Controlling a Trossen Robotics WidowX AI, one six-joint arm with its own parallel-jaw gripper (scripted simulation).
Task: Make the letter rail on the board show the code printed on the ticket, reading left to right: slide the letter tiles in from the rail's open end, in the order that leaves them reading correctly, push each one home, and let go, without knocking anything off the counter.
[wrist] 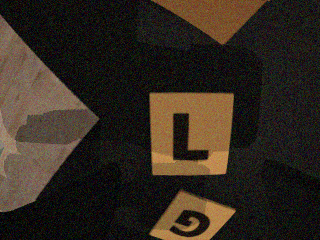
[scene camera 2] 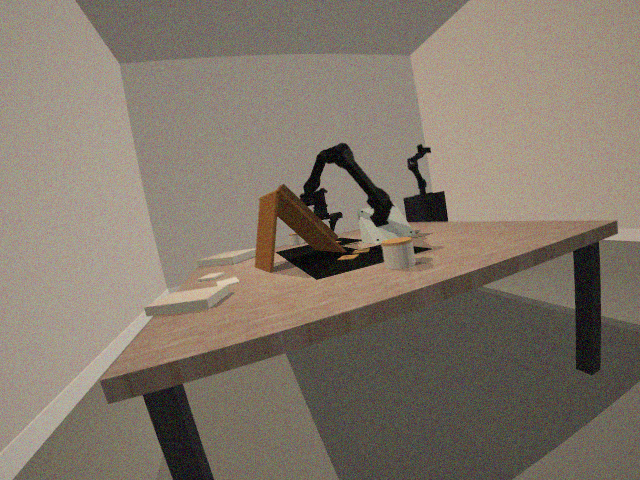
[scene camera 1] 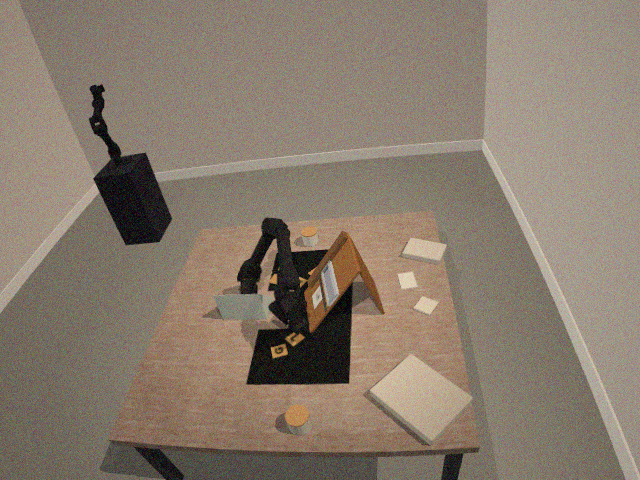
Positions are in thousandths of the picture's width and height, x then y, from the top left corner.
Labels:
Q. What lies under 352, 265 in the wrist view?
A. A black mat.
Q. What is the gripper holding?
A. Nothing.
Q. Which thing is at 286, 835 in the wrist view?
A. The gripper.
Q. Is the gripper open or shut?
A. Open.

